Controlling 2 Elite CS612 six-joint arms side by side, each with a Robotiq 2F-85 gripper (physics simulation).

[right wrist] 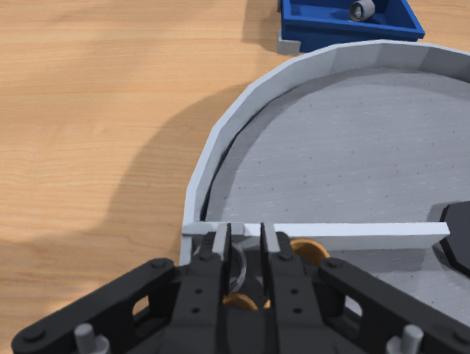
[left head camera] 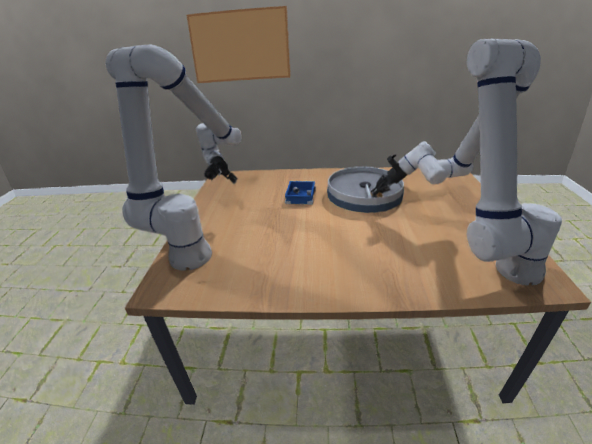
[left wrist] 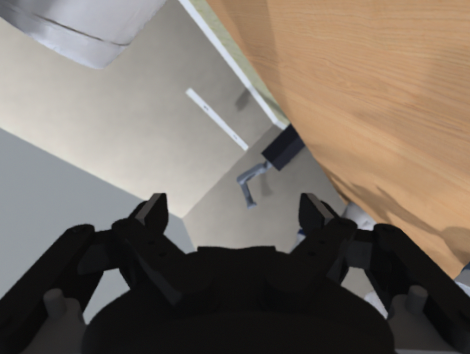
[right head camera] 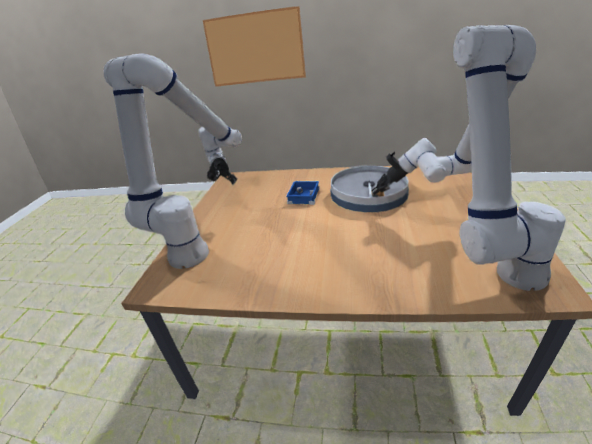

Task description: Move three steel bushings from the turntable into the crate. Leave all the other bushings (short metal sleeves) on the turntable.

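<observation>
The round grey turntable (left head camera: 350,200) (right head camera: 354,200) (right wrist: 206,155) stands at the back right. Inside its rim, in the right wrist view, a steel bushing (right wrist: 243,267) lies partly hidden behind a finger, beside orange bushings (right wrist: 311,248) (right wrist: 240,300). The blue crate (left head camera: 300,200) (right head camera: 301,199) (right wrist: 345,36) holds a grey bushing (left head camera: 296,190) (right head camera: 300,190) (right wrist: 362,10) and a second small piece (left head camera: 309,192) (right head camera: 311,192). My right gripper (left head camera: 375,192) (right head camera: 376,191) (right wrist: 245,238) is low in the turntable, fingers partly open, nothing between them. My left gripper (left head camera: 233,178) (right head camera: 233,180) (left wrist: 233,206) is open and empty, above the table's back left.
A pale divider bar (right wrist: 350,230) crosses the turntable right by the right fingertips, running from the rim toward the dark hub (right wrist: 459,235). The crate stands left of the turntable on the wooden table (left head camera: 300,260) (right head camera: 300,260).
</observation>
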